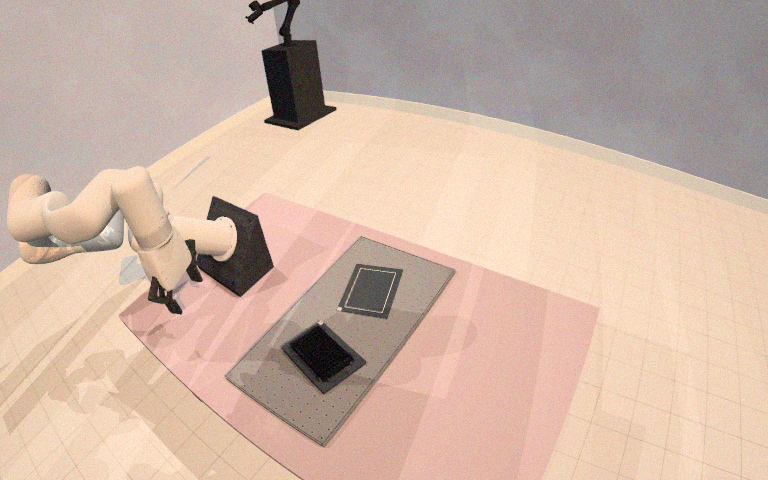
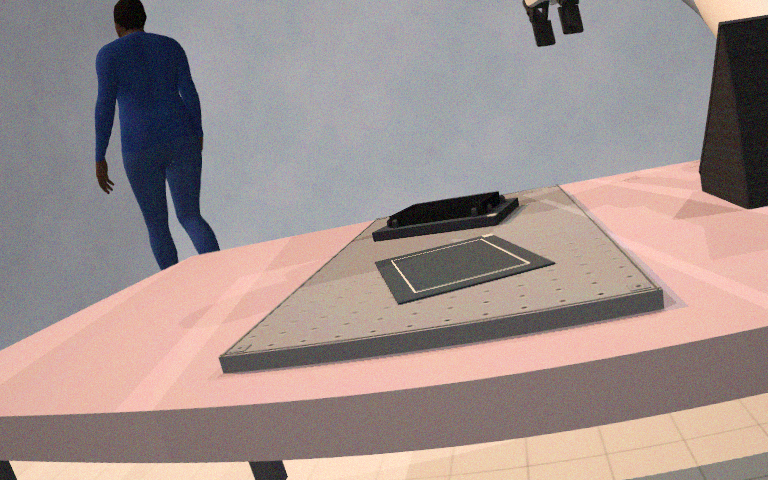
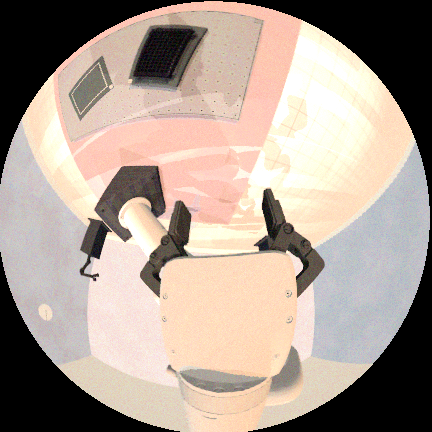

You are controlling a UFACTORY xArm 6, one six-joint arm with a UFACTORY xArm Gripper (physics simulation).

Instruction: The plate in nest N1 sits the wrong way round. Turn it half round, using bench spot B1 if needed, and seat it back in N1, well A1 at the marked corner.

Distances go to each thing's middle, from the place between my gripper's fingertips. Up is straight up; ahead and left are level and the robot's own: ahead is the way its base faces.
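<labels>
Black well plate [image 2: 459, 207]: my hand 0.2 m short of it, 0.16 m to the right of it, 0.2 m above it. From my hand: dark nest N1 [image 2: 502, 210], 0.16 m to the left, 0.2 m ahead, 0.21 m below; grey perforated board [image 2: 640, 303], 0.26 m to the left, 0.17 m ahead, 0.23 m below; bench spot B1 [image 2: 468, 260], 0.38 m to the left, 0.16 m ahead, 0.22 m below. Going by their middles, farthest from my hand of the things named here: bench spot B1.
</labels>
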